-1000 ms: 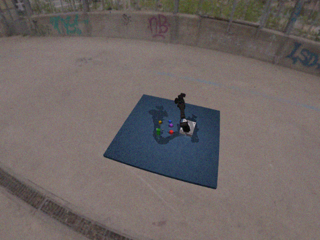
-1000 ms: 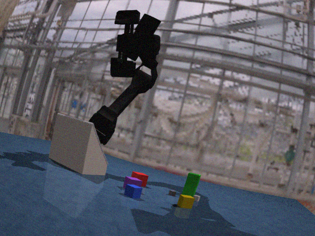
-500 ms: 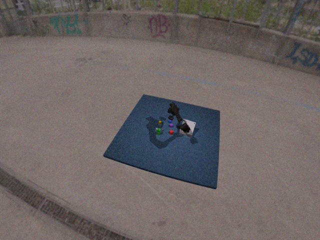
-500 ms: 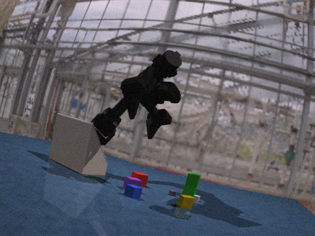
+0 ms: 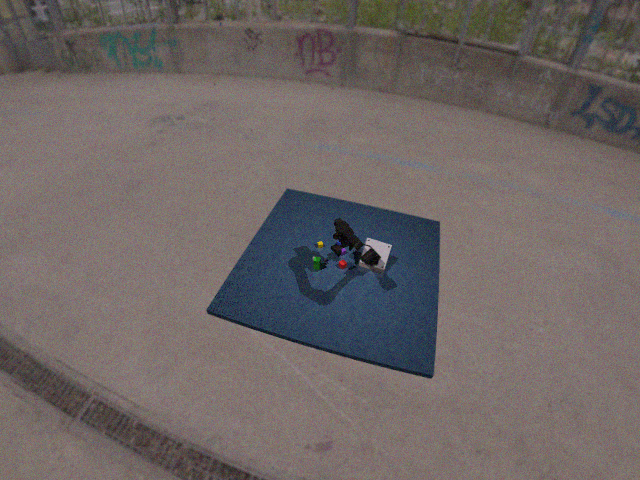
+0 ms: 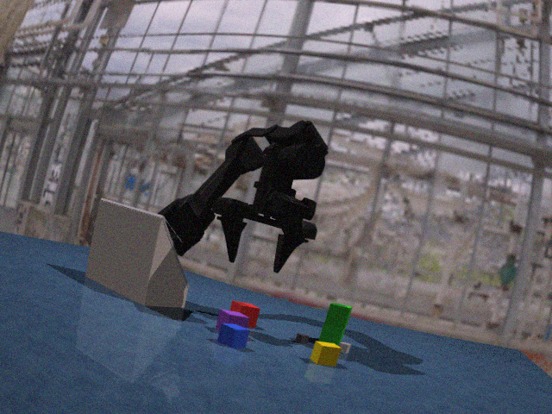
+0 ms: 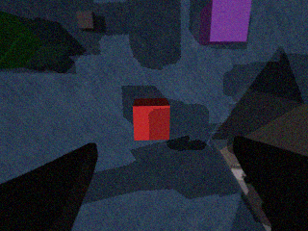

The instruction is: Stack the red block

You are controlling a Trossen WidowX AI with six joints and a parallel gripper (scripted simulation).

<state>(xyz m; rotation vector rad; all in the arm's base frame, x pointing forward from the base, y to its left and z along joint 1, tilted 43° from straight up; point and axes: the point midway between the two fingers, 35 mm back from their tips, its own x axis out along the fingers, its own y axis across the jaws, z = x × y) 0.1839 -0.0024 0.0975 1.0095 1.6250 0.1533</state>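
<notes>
Now: the red block 90 mm below my gripper tip and 10 mm to the left of it. The rest, counted from my gripper tip: small white cube (190 mm ahead, 100 mm below, 30 mm to the left); then blue block (170 mm to the right, 90 mm below, 80 mm ahead); then purple block (100 mm to the right, 90 mm below, 40 mm ahead).
</notes>
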